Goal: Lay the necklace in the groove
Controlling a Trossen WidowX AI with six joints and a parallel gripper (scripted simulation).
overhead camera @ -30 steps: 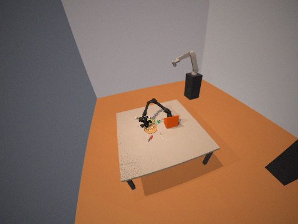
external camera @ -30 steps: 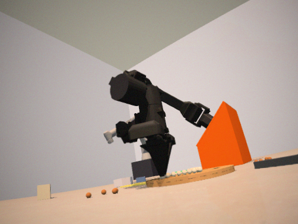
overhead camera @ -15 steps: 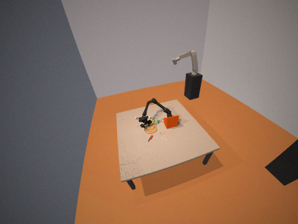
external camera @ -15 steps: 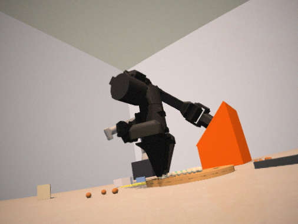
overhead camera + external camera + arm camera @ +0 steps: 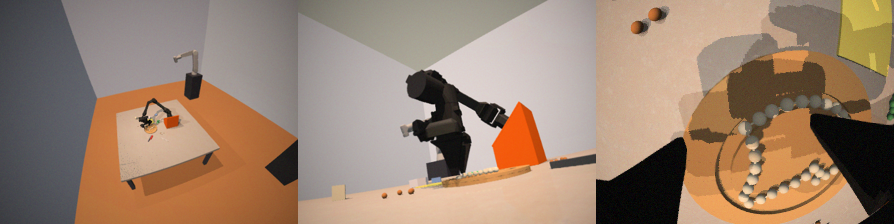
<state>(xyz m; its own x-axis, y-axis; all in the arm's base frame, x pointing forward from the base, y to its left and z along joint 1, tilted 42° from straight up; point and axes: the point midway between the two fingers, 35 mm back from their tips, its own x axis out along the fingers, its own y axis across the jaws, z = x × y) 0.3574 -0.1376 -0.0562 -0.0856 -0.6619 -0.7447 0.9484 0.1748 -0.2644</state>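
My gripper tip is 50 mm past the round wooden bead board, 40 mm to the right of it and 10 mm above it. Also, from my gripper tip: tan cube: 110 mm ahead, 290 mm to the right; yellow flat piece: 110 mm behind, 130 mm to the right, 20 mm below; red-handled tool: 10 mm ahead, 220 mm to the left, 10 mm below.
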